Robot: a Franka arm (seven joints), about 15 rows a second.
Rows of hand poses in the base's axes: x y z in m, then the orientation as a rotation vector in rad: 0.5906 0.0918 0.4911 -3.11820 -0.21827 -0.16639; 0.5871 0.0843 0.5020 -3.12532 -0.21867 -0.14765; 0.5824 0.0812 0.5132 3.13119 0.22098 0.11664; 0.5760 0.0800 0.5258 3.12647 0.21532 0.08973; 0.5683 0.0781 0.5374 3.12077 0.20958 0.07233; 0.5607 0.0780 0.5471 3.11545 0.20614 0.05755; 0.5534 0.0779 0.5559 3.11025 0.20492 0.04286; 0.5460 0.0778 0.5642 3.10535 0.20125 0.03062; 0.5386 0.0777 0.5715 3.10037 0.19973 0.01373; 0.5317 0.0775 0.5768 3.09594 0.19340 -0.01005
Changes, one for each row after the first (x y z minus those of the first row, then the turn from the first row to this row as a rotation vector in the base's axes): -0.0035 -0.0075 0.0109 -0.00701 0.01171 -0.00032; -0.0082 -0.0106 0.0221 -0.01405 0.03117 0.00070; -0.0146 -0.0118 0.0347 -0.02103 0.04777 -0.00291; -0.0223 -0.0137 0.0463 -0.02812 0.05833 -0.00660; -0.0299 -0.0138 0.0560 -0.03449 0.06730 -0.00883; -0.0372 -0.0139 0.0648 -0.04060 0.07626 -0.00963; -0.0446 -0.0140 0.0731 -0.04629 0.08371 -0.01201; -0.0520 -0.0141 0.0804 -0.05218 0.09416 -0.01299; -0.0589 -0.0143 0.0857 -0.05787 0.10914 -0.01705
